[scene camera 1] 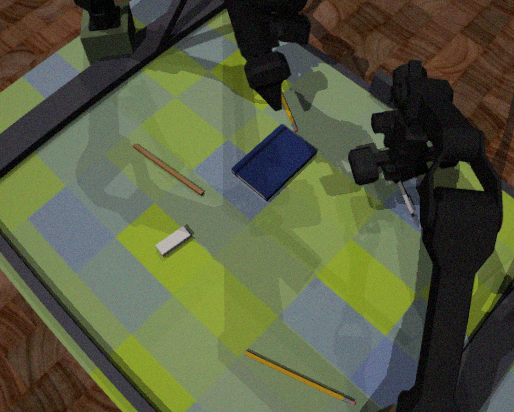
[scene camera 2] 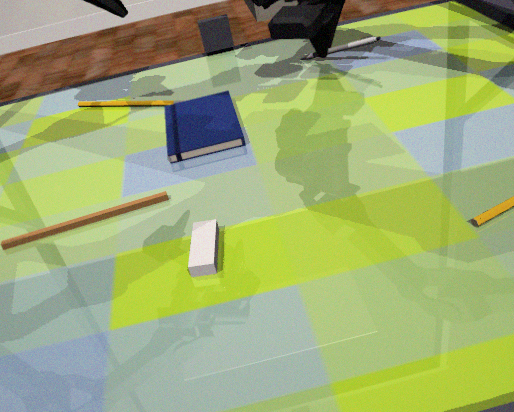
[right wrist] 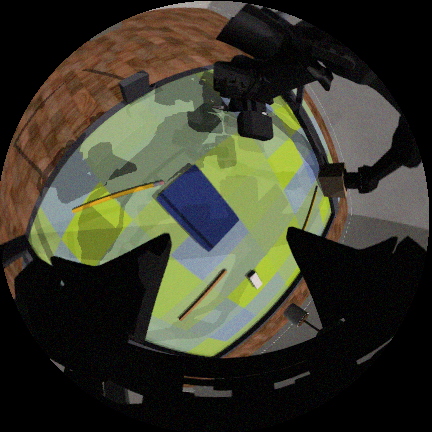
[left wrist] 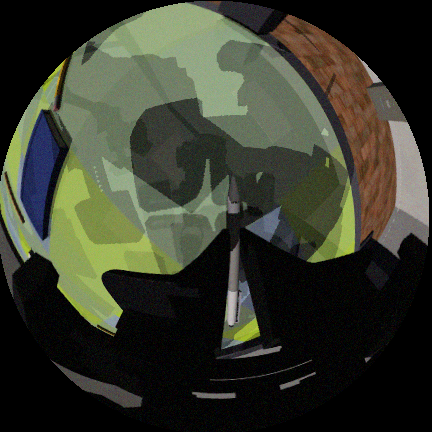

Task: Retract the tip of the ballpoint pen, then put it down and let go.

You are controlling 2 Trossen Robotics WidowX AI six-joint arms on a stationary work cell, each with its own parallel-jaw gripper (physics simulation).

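Frame: origin at the left arm's base, x right, y back, z down, level; metres.
Seen in the pictures: left gripper, fingertip midpoint: (scene camera 1: 397, 181) (scene camera 2: 324, 55) (right wrist: 229, 108) (left wrist: 233, 233); right gripper, fingertip midpoint: (scene camera 1: 273, 96) (right wrist: 230, 236); left arm's base, origin of the base link: (right wrist: 345, 179); right arm's base, origin of the base link: (scene camera 1: 104, 18).
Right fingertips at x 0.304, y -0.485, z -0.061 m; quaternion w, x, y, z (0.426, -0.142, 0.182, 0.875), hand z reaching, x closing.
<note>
Pixels of each thing's top centre, then the offset from my right fingertips to it.
- grey ballpoint pen, middle of its top: (left wrist: 241, 289) (scene camera 2: 337, 35) (scene camera 1: 405, 183) dx +0.087, dy +0.241, dz +0.127 m
- blue notebook, middle of its top: (scene camera 2: 200, 119) (left wrist: 31, 180) (right wrist: 201, 209) (scene camera 1: 274, 159) dx -0.016, dy +0.021, dz +0.153 m
- brown stick, middle of its top: (scene camera 2: 84, 217) (scene camera 1: 166, 167) (right wrist: 201, 298) dx -0.159, dy -0.121, dz +0.158 m
- white eraser, middle of its top: (scene camera 2: 202, 241) (scene camera 1: 172, 240) (right wrist: 256, 280) dx -0.256, dy -0.007, dz +0.153 m
A slim white and grey ballpoint pen (scene camera 1: 408, 201) (scene camera 2: 357, 44) (left wrist: 233, 280) is held low over the table, or touching it; I cannot tell which. My left gripper (scene camera 1: 396, 172) (scene camera 2: 321, 54) (left wrist: 233, 233) is shut on the pen's barrel. In the left wrist view the grey cone end points away from the palm, and the white end with the clip lies toward the palm. Whether the writing point sticks out is too small to tell. My right gripper (scene camera 1: 275, 104) (right wrist: 230, 236) is open and empty, above the table near the notebook.
A blue notebook (scene camera 1: 275, 162) (scene camera 2: 205, 125) (right wrist: 200, 207) lies near a yellow pencil (scene camera 1: 289, 112) (scene camera 2: 120, 104) (right wrist: 115, 195). A brown stick (scene camera 1: 169, 170) (scene camera 2: 85, 220), a white eraser (scene camera 1: 173, 241) (scene camera 2: 203, 247) and another yellow pencil (scene camera 1: 300, 377) lie elsewhere on the checkered table.
</note>
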